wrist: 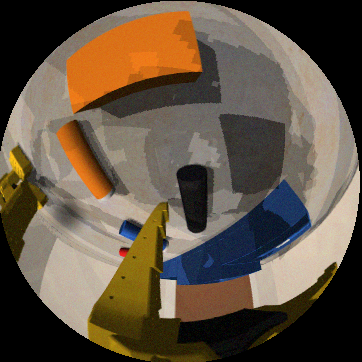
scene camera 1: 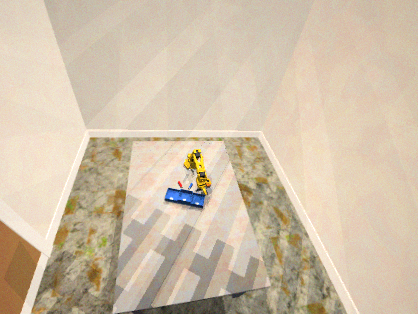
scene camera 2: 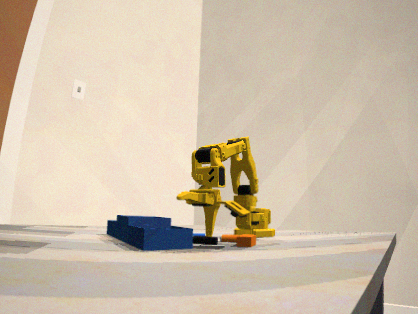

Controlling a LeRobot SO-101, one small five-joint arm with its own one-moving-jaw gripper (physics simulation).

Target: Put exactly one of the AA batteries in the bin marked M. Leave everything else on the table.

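There's a black battery in the pictures, along with an orange cylindrical battery and an orange block battery, and you'd see a blue bin tray there too.
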